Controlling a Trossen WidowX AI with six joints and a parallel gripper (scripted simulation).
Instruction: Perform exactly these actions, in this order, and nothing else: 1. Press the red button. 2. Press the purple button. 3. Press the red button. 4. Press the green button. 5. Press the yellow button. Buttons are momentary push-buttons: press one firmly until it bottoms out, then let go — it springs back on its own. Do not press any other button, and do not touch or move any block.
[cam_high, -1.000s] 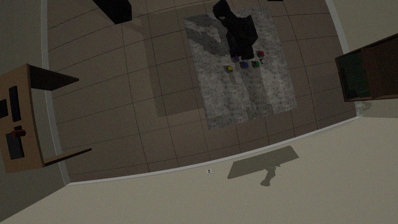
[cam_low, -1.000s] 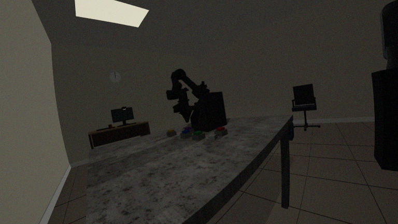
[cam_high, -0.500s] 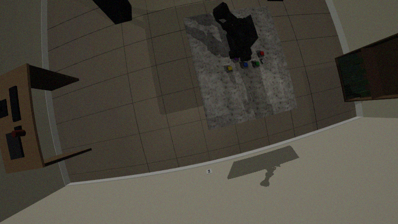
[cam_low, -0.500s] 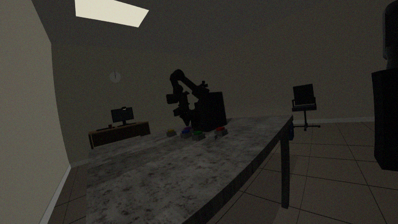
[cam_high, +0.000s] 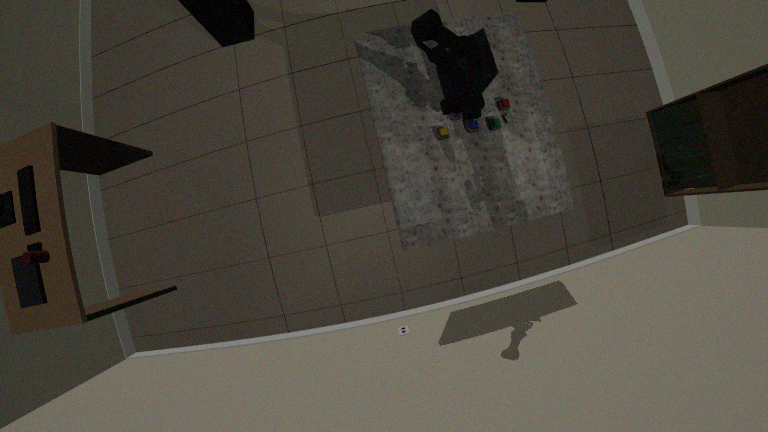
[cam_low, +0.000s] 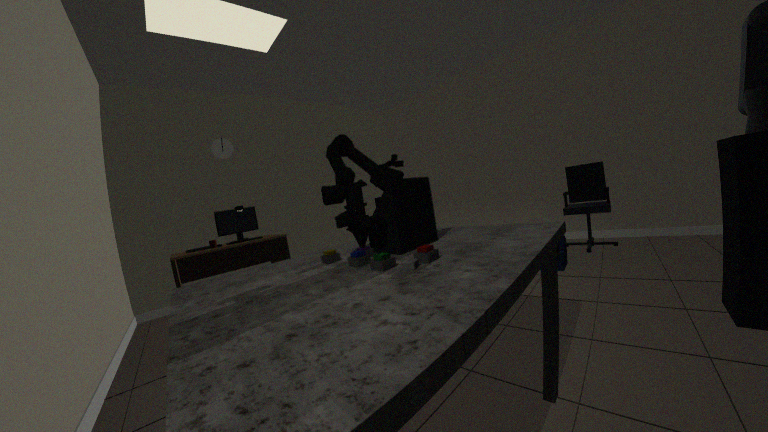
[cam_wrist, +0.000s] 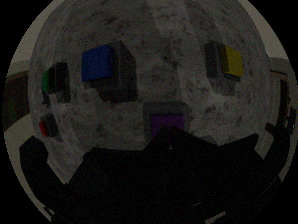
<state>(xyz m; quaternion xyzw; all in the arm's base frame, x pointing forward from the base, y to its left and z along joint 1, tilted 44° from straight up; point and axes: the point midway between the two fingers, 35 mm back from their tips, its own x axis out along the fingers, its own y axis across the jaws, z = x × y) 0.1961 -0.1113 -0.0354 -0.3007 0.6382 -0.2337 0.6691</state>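
My gripper tip is now 10 mm above the purple button. Round my gripper tip: green button: 70 mm ahead, 190 mm to the left; then yellow button: 80 mm ahead, 80 mm to the right; then blue button: 70 mm ahead, 70 mm to the left.
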